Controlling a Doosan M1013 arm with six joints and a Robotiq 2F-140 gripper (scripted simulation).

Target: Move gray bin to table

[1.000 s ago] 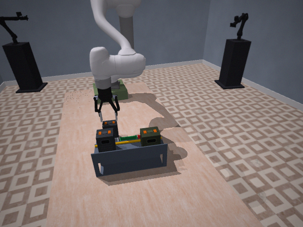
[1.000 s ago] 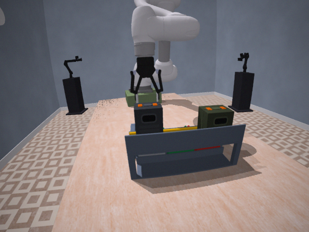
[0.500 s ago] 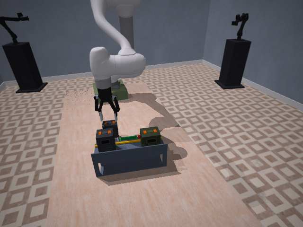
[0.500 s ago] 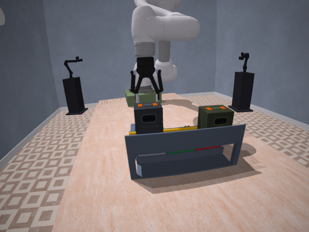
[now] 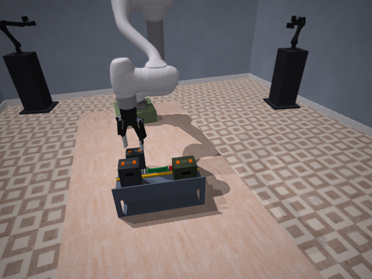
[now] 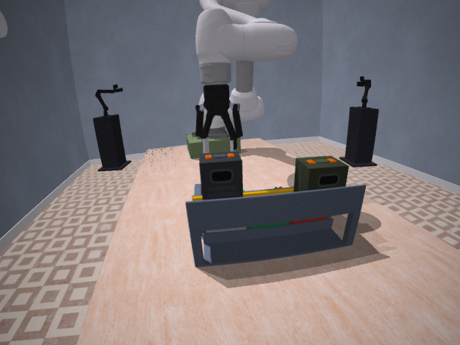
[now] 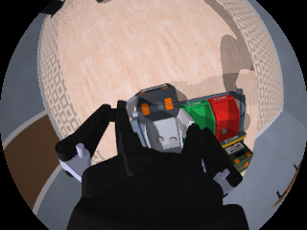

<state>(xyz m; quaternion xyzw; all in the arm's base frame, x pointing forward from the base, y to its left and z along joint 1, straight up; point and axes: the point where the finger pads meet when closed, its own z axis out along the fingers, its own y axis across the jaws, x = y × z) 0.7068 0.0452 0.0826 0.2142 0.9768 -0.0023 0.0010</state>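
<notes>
Now: the gray open bin 130 mm ahead of my hand and 130 mm below it. From my hand the other things lie so: yellow rail (180 mm ahead, 120 mm to the left, 70 mm below); black bin (230 mm ahead, 10 mm below); green bin (120 mm ahead, 110 mm to the left, 130 mm below).
</notes>
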